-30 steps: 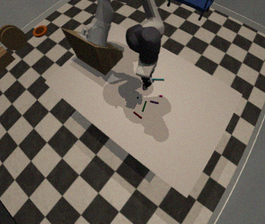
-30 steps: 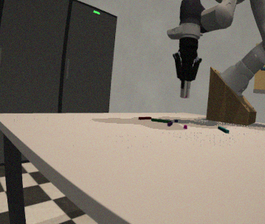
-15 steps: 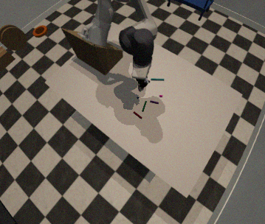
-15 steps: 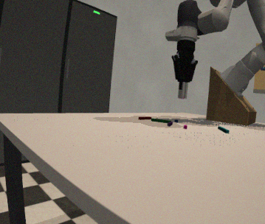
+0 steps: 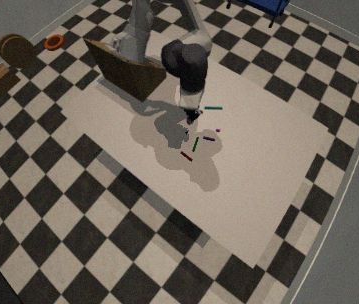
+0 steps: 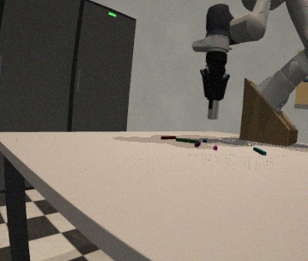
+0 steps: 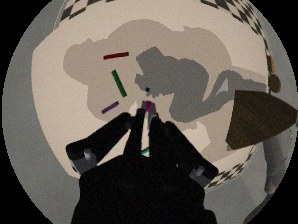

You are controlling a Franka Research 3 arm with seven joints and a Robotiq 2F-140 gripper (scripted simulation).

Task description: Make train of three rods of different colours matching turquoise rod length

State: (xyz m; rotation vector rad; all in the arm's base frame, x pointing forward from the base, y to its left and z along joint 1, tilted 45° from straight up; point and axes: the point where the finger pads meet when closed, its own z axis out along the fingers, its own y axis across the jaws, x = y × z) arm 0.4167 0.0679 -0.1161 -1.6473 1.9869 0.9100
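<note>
The blue rod is 20 mm to the right of my hand and 110 mm below it. From my hand the other things lie so: purple rod (110 mm ahead, 30 mm to the left, 110 mm below); red rod (90 mm ahead, 120 mm to the right, 110 mm below); green rod (80 mm ahead, 40 mm to the right, 110 mm below).
</note>
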